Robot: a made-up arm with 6 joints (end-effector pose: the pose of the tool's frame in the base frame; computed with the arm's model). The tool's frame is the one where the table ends. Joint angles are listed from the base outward.
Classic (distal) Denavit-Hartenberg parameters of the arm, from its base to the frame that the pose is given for. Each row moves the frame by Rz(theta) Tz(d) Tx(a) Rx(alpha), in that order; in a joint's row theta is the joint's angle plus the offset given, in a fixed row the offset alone. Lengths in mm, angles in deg.
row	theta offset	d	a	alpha
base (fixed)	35.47	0	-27.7	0
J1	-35.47	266.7	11.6	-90
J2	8.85	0	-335.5	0
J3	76.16	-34.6	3.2	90
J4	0	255.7	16.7	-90
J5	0	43	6.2	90
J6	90	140.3	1.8	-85
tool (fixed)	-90	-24	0	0
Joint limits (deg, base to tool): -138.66..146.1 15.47..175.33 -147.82..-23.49 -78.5..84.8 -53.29..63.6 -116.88..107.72
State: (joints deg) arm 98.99 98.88 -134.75 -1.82 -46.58 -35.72
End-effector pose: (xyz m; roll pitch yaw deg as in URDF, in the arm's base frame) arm -0.0758 0.3335 0.8746 -22.63 -83.22 84.56
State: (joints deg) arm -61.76 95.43 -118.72 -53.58 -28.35 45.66
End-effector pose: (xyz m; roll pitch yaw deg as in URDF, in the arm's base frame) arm 0.2142 -0.4022 0.7448 -24.24 -37.17 -33.72
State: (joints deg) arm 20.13 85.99 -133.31 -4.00 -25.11 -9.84
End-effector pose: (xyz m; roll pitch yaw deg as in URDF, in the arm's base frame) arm 0.2320 0.0847 0.9178 -15.23 -72.50 21.88
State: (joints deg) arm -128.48 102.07 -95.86 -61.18 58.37 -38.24
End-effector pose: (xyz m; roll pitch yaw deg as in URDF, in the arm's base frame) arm -0.4108 -0.2634 0.4731 -115.27 22.88 171.18
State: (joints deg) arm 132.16 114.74 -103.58 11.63 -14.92 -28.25
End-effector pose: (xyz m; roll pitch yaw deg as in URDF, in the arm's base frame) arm -0.4189 0.4222 0.4990 -16.41 -3.65 127.73
